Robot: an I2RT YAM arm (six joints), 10 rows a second.
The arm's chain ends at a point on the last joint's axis. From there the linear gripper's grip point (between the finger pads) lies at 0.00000 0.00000 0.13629 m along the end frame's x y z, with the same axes.
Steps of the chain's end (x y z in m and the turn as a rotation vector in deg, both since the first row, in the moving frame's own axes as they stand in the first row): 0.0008, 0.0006, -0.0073, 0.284, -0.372, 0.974; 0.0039, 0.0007, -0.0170, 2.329, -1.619, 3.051; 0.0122, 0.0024, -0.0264, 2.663, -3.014, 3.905; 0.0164, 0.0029, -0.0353, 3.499, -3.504, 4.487; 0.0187, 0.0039, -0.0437, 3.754, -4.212, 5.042
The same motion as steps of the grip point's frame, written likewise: -0.0001, -0.0001, -0.0073, 0.284, -0.372, 0.974; 0.0002, -0.0049, -0.0172, 2.329, -1.619, 3.051; 0.0053, -0.0042, -0.0267, 2.663, -3.014, 3.905; 0.0084, -0.0057, -0.0358, 3.499, -3.504, 4.487; 0.0091, -0.0054, -0.0444, 3.754, -4.212, 5.042
